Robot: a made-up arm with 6 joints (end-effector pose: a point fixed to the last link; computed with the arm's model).
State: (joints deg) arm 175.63 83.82 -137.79 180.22 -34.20 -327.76
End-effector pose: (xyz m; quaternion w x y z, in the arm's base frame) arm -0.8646 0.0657 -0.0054 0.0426 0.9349 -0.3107 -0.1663
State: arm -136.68 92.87 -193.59 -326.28 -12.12 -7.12
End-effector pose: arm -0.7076 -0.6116 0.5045 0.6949 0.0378 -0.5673 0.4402
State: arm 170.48 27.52 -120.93 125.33 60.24 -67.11
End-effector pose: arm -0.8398 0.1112 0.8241 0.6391 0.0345 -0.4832 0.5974
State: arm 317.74 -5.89 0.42 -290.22 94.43 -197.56
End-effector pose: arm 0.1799 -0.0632 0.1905 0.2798 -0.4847 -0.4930 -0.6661
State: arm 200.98 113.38 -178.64 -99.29 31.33 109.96
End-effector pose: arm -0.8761 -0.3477 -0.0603 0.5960 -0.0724 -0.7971 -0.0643
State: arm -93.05 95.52 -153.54 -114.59 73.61 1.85
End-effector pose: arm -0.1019 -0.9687 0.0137 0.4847 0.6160 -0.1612 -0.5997
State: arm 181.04 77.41 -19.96 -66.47 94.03 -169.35
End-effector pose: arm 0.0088 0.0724 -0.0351 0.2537 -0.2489 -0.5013 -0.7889
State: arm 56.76 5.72 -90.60 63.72 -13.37 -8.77
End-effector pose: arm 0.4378 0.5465 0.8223 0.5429 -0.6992 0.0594 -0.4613
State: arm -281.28 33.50 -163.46 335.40 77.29 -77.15
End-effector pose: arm 0.1613 0.6810 1.0448 0.2011 0.2321 0.8458 0.4362
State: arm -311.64 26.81 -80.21 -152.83 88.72 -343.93
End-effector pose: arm 0.5695 0.5900 0.4618 0.8158 0.1273 0.3653 0.4298
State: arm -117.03 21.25 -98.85 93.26 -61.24 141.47
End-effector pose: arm -0.4137 -0.6050 0.6806 0.2372 0.7099 -0.2683 -0.6064
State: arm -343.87 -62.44 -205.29 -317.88 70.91 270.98
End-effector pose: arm -0.8939 -0.2225 0.5293 0.4948 -0.3634 0.1062 0.7822
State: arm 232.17 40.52 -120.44 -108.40 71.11 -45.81
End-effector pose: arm -0.6085 -0.7035 0.6128 0.0884 0.5732 -0.2296 -0.7816
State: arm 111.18 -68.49 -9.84 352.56 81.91 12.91
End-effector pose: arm -0.0719 0.2091 0.4787 0.0575 0.6442 0.7616 0.0419
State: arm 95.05 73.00 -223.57 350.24 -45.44 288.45
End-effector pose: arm -0.0591 0.4871 0.9249 0.1348 0.0675 0.1318 -0.9797
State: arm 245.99 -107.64 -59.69 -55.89 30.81 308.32
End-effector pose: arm 0.1728 0.3635 0.8879 0.8718 0.2418 -0.2325 -0.3570
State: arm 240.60 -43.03 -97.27 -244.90 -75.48 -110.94
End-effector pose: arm -0.0767 0.0245 1.0897 0.6545 -0.2169 -0.6983 0.1922
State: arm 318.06 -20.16 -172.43 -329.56 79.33 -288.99
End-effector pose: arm -0.1687 0.1943 1.2899 0.3789 -0.4505 0.3382 -0.7343
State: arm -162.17 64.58 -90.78 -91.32 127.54 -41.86
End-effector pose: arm -0.7291 -0.1347 0.0249 0.6738 -0.3614 0.3034 0.5687
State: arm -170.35 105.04 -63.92 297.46 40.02 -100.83
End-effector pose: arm -0.0655 -0.0082 -0.3875 0.3855 -0.8293 -0.0563 -0.4006
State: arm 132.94 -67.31 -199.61 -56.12 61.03 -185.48
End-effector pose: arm 0.6701 -0.6749 0.4917 0.4971 0.3453 0.3525 0.7137
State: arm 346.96 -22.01 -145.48 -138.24 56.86 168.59
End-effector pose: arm -0.0898 -0.0001 1.3489 0.1032 0.3555 0.1978 -0.9077
